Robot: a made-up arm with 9 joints.
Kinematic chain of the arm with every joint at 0, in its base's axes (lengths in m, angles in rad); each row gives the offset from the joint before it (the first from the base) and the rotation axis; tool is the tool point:
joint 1: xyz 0 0 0.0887 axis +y
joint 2: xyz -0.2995 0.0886 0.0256 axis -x
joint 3: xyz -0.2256 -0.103 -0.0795 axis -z
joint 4: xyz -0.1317 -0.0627 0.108 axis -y
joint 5: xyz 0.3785 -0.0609 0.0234 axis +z
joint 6: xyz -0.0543 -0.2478 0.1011 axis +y
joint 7: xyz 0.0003 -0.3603 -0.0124 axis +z
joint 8: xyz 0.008 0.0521 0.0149 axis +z
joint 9: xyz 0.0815 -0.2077 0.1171 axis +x
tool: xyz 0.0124 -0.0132 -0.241
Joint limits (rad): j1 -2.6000..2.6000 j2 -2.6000..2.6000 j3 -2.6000..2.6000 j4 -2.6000..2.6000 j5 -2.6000..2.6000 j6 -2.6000..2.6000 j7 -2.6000..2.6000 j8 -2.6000..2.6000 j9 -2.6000..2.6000
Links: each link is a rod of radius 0.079 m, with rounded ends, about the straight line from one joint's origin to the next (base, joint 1, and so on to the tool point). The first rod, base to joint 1, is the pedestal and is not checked.
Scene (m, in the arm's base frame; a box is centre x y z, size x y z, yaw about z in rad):
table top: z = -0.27
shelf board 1: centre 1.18 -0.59 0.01 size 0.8 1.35 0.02 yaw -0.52
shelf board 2: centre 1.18 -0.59 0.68 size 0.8 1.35 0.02 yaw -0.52
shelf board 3: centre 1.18 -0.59 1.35 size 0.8 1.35 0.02 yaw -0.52
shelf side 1: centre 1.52 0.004 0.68 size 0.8 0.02 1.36 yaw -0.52
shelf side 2: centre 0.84 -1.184 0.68 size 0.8 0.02 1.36 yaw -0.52
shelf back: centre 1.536 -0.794 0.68 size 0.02 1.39 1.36 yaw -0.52
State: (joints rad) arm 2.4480 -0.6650 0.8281 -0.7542 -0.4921 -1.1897 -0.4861 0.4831 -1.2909
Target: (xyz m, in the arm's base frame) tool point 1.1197 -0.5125 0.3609
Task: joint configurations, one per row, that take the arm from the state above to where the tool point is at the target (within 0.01 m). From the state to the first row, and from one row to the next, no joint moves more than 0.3 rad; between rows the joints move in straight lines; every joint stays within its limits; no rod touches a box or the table.
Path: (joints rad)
1: 2.2162 -0.7335 0.8278 -0.8510 -0.7341 -1.1905 -0.5226 0.4128 -1.2629
2: 1.9843 -0.8019 0.8274 -0.9478 -0.9761 -1.1914 -0.5591 0.3426 -1.2348
3: 1.7525 -0.8704 0.8271 -1.0446 -1.2181 -1.1922 -0.5956 0.2723 -1.2068
4: 1.7484 -0.6730 0.8185 -1.0986 -1.4772 -1.3524 -0.3950 0.4571 -1.2932
5: 1.7444 -0.4757 0.8100 -1.1527 -1.7363 -1.5126 -0.1943 0.6418 -1.3796
6: 2.0163 -0.5117 0.8258 -1.0644 -1.5048 -1.4362 -0.2650 0.6039 -1.3730
7: 2.2883 -0.5477 0.8416 -0.9762 -1.2733 -1.3597 -0.3356 0.5661 -1.3664
8: 2.5602 -0.5838 0.8575 -0.8879 -1.0418 -1.2832 -0.4063 0.5282 -1.3598

